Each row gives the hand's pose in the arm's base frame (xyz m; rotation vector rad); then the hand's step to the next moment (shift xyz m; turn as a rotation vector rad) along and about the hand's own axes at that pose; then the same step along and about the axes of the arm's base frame.
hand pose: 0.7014 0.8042 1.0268 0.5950 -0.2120 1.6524
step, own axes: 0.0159 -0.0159 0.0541 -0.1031 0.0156 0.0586
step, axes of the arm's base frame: 0.0283 -0.0084 0.0506 0.0065 -0.1194 0.0018
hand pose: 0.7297 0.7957 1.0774 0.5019 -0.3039 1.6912
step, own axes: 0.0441 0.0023 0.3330 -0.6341 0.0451 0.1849
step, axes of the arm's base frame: 0.0446 -0.1185 0.3112 0.0620 -0.6429 -0.1453
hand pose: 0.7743 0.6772 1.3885 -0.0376 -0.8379 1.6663
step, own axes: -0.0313 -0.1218 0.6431 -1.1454 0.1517 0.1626
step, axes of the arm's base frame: -0.1796 -0.3440 0.5280 0.1305 -1.0780 -0.4270
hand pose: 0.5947 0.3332 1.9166 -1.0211 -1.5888 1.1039
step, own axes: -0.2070 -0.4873 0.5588 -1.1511 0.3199 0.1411
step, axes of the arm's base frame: -0.5504 -0.4303 0.3231 0.1734 -1.0364 -0.5858
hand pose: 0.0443 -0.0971 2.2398 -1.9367 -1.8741 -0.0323
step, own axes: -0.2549 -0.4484 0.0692 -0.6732 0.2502 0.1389
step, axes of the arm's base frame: -0.4685 -0.2263 -0.0111 0.1457 -0.5866 -0.4120
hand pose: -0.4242 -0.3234 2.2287 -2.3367 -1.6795 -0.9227
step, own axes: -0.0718 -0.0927 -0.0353 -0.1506 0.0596 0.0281
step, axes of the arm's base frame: -0.1113 -0.0391 -0.0328 0.0347 -0.1339 -0.0889
